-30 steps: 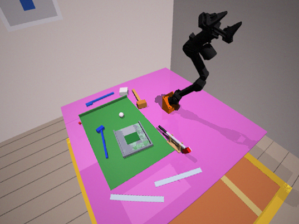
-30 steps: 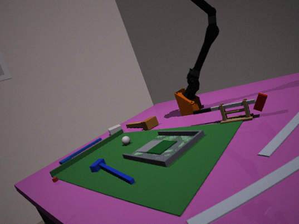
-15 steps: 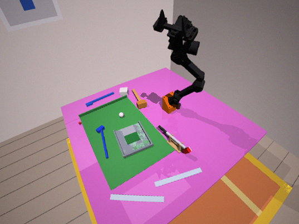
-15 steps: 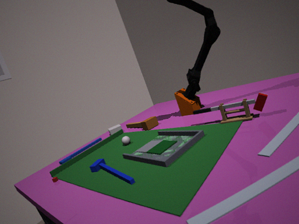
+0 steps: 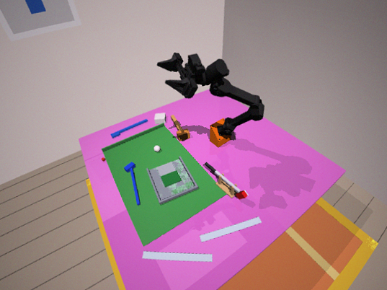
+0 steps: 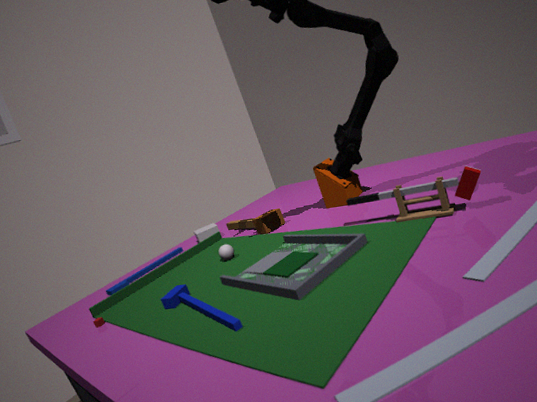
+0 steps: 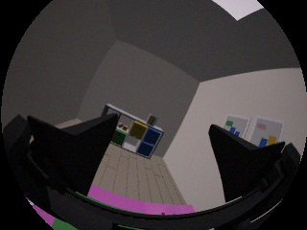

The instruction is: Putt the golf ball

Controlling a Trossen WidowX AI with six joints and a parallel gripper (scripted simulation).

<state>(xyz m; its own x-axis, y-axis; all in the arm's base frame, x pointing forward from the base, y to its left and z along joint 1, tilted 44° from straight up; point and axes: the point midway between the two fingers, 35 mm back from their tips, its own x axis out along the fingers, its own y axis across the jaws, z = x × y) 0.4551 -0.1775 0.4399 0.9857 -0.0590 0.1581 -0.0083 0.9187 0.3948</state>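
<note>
The red putter lies 57 cm below my gripper tip, 21 cm behind it and 14 cm to the left of it. The rest, counted from my gripper tip: wooden stand 59 cm below, 21 cm behind, 16 cm to the left; then white golf ball 60 cm below, 29 cm to the right, 3 cm ahead; then blue putter 61 cm below, 23 cm ahead, 12 cm to the right.
</note>
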